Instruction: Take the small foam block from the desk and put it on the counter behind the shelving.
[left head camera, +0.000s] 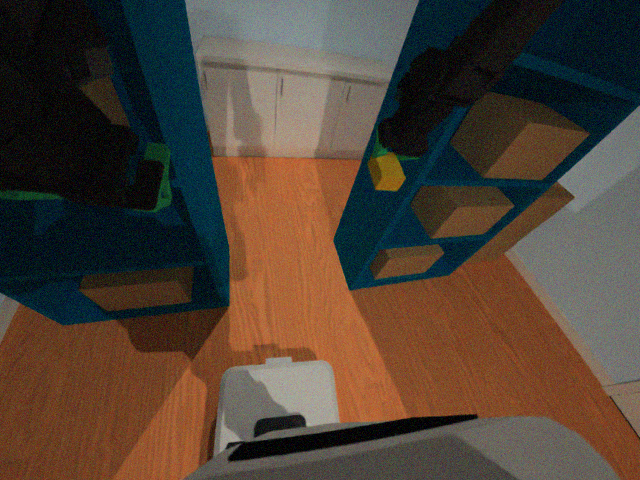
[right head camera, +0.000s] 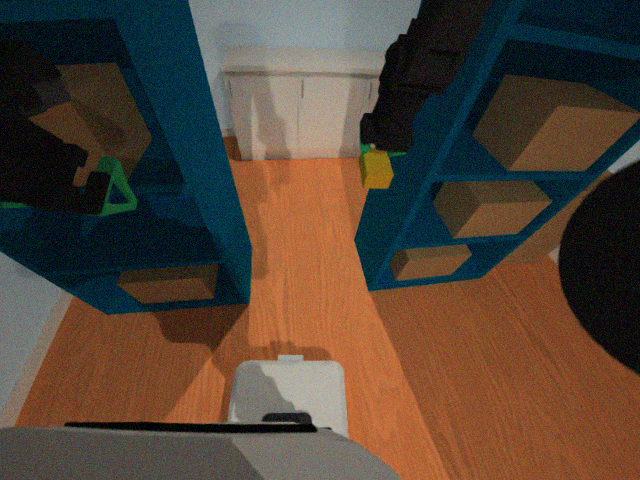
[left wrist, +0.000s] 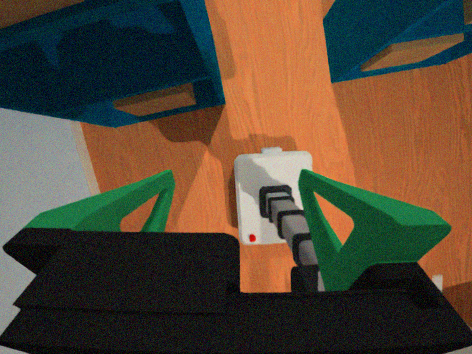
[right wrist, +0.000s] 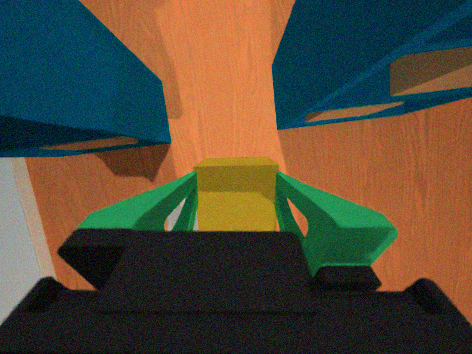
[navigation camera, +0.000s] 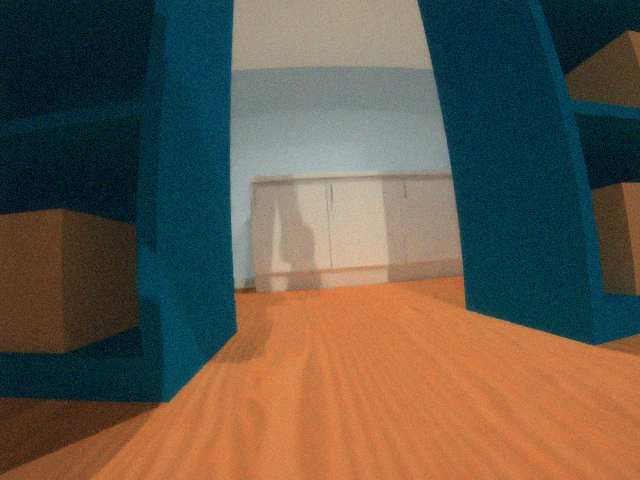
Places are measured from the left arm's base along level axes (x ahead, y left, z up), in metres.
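Pixels of known places: left gripper, between the fingertips: (left head camera: 128, 196) (right head camera: 103, 202) (left wrist: 236, 176); right gripper, between the fingertips: (left head camera: 384, 157) (right head camera: 374, 154) (right wrist: 236, 177).
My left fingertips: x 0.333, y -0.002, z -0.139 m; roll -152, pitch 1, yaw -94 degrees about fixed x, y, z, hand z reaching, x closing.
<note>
Behind a point stands the place of what it marks.
The small yellow foam block (left head camera: 387, 173) {z -0.213, x 0.529, y -0.433 m} (right head camera: 377, 170) {z -0.213, x 0.531, y -0.442 m} (right wrist: 237, 210) {z -0.208, x 0.575, y -0.447 m} is held in the air between the fingertips of my right gripper (right wrist: 236, 177) {z -0.214, x 0.599, y -0.447 m}, which is shut on it. In both head views the block overlaps the side of the right shelf unit. My left gripper (left wrist: 236, 176) {z -0.139, x 0.333, y -0.002 m} is open, with no object between its fingers. It overlaps the left shelf unit in the head views; whether they touch cannot be told. The pale counter (left head camera: 289, 51) {z -0.500, x 2.710, y -0.289 m} (right head camera: 305, 60) {z -0.500, x 2.478, y -0.249 m} (navigation camera: 351, 176) {z -0.541, x 2.336, y -0.399 m} stands against the far wall, seen through the gap between the shelf units. The desk does not show.
The left blue shelf unit (left head camera: 186, 129) {z -0.312, x 0.813, y 0.082 m} (right head camera: 206, 129) {z -0.364, x 0.970, y 0.100 m} (right wrist: 75, 65) {z -0.676, x 0.916, y 0.094 m} (navigation camera: 196, 155) {z -0.924, x 0.879, y 0.090 m} and right blue shelf unit (left head camera: 356, 242) {z -1.059, x 0.976, y -0.719 m} (right head camera: 377, 232) {z -0.971, x 0.986, y -0.718 m} (right wrist: 320, 65) {z -0.705, x 0.921, y -0.726 m} (navigation camera: 516, 180) {z -1.018, x 0.969, y -0.720 m} flank a wooden-floored passage. Both hold brown boxes. My white base (left head camera: 299, 392) {z -1.150, x 0.189, y -0.312 m} (right head camera: 310, 387) {z -1.150, x 0.203, y -0.324 m} (left wrist: 255, 170) {z -1.150, x 0.217, y -0.103 m} is in front of the gap.
</note>
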